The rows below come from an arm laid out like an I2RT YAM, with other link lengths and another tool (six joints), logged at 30 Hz.
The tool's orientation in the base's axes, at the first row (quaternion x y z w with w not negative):
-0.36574 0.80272 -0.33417 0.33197
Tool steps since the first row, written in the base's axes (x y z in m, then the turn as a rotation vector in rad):
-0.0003 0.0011 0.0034 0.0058 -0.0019 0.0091
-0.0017 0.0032 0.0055 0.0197 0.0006 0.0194
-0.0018 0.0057 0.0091 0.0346 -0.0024 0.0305
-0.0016 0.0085 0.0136 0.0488 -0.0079 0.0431
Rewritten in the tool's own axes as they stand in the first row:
-0.0017 -0.0020 -0.0024 -0.0041 -0.0102 0.0000
-0.0033 -0.0020 -0.0053 -0.0162 -0.0220 0.0043
-0.0063 -0.0035 -0.0081 -0.0246 -0.0376 0.0106
-0.0100 -0.0057 -0.0113 -0.0310 -0.0554 0.0163

